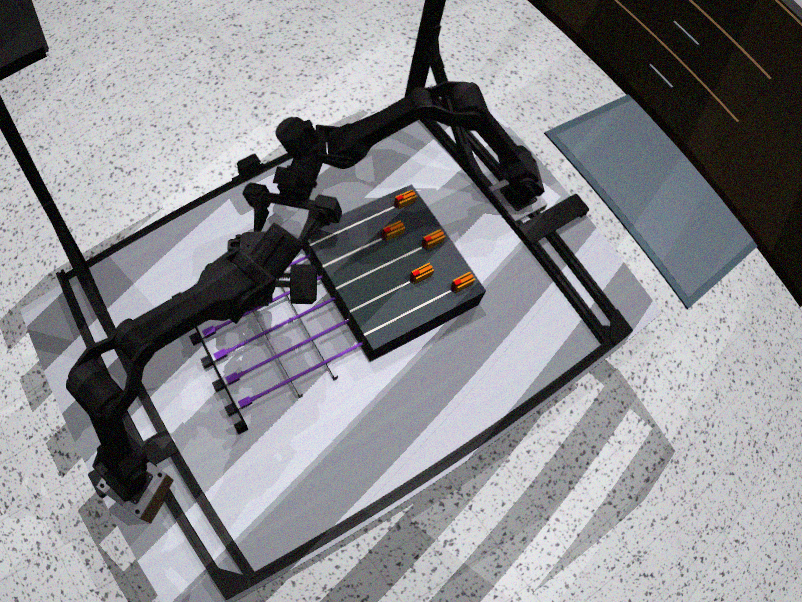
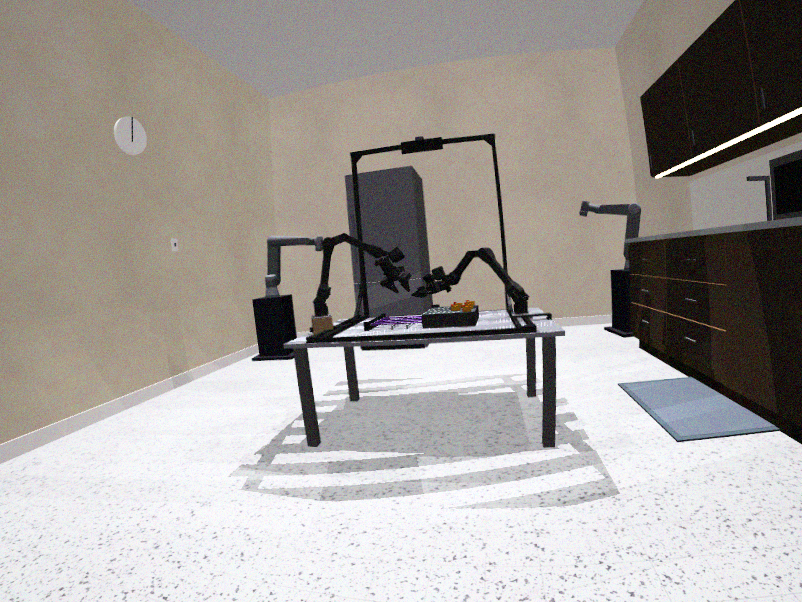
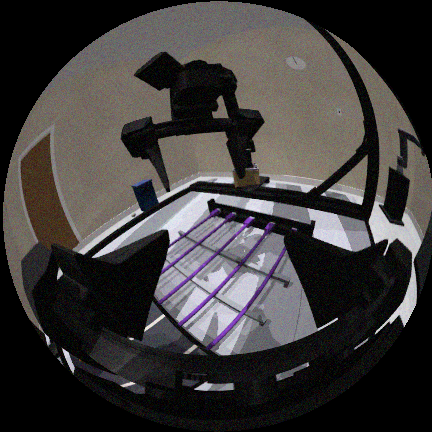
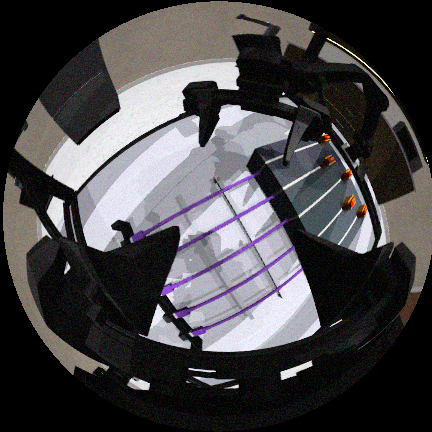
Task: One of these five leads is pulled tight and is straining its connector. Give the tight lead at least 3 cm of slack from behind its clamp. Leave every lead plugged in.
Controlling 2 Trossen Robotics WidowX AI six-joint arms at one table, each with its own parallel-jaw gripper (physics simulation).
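Pixels of known places: left gripper, fingertip midpoint: [image 2: 415, 293] [image 3: 228, 235] [image 4: 241, 151]; right gripper, fingertip midpoint: [image 2: 403, 292] [image 3: 206, 183] [image 4: 239, 234]; left arm's base, link origin: [image 1: 518, 195] [image 2: 521, 313] [image 4: 350, 154]; right arm's base, link origin: [image 1: 130, 480] [image 2: 321, 315].
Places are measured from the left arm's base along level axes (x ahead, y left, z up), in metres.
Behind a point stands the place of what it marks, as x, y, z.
Five purple leads [image 1: 304, 369] {0.601, 0.113, 0.004} [image 3: 220, 287] {0.560, -0.044, 0.001} [image 4: 225, 222] {0.578, -0.042, 0.003} run from plugs at a black rail [image 1: 238, 417] {0.754, 0.129, -0.005} [image 3: 295, 220] {0.743, -0.101, 0.021} to a dark box [image 1: 427, 325] {0.361, 0.157, 0.019} [image 2: 446, 318] {0.363, 0.157, 0.018} [image 4: 257, 165]. White lines continue across its top to orange-and-red pieces [image 1: 422, 272] {0.326, 0.075, 0.065} [image 4: 349, 202] {0.334, 0.070, 0.063}. Visible plugs sit at the rail; some are hidden by my arm or fingers. I cannot tell which lead is tight. My left gripper [image 1: 291, 213] [image 2: 419, 292] {0.548, -0.086, 0.125} [image 3: 228, 235] {0.548, -0.086, 0.125} [image 4: 241, 151] {0.548, -0.086, 0.125} is open, above the table near the box's corner. My right gripper [image 1: 270, 265] {0.598, -0.023, 0.141} [image 2: 399, 288] {0.598, -0.023, 0.141} [image 3: 206, 182] {0.598, -0.023, 0.141} [image 4: 239, 234] {0.598, -0.023, 0.141} is open above the leads, close to the left one.
Two thin crossbars [image 1: 334, 377] {0.559, 0.148, -0.008} [image 3: 287, 283] {0.617, -0.128, -0.011} [image 4: 280, 296] {0.560, 0.145, -0.011} lie across the leads' run. A black frame surrounds the table, with a post [image 1: 424, 58] {0.062, -0.327, 0.167} at the top. A wooden block [image 1: 152, 498] {0.976, 0.200, 0.061} [image 2: 321, 324] {0.978, 0.200, 0.026} [image 3: 246, 178] {0.953, 0.129, 0.026} sits at my right arm's base.
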